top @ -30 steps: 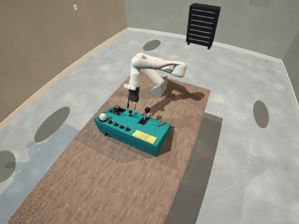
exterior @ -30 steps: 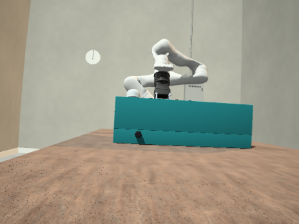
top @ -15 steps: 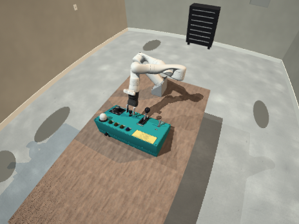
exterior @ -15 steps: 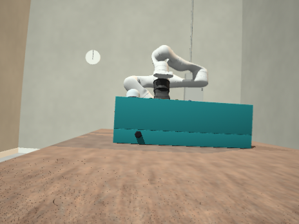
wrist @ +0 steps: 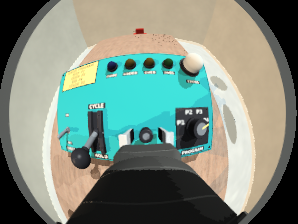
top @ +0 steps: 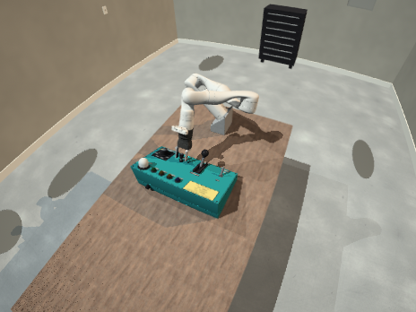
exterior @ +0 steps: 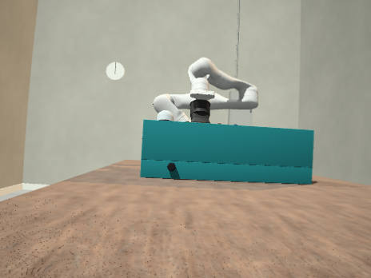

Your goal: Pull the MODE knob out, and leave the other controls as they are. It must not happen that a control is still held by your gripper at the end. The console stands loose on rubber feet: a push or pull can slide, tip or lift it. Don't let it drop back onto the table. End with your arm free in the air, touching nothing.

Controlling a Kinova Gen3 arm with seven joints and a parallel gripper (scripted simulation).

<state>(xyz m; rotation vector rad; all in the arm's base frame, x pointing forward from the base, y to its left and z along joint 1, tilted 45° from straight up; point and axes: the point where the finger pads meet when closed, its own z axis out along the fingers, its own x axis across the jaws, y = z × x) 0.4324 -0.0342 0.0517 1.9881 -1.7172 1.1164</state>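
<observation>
Right now my hand is right at the mode knob. Round my hand: teal console (5 cm to the left, 4 cm ahead, 3 cm below); black-ball lever (12 cm to the left, 2 cm behind); black rotary selector (13 cm to the right, 1 cm below, 1 cm ahead).
</observation>
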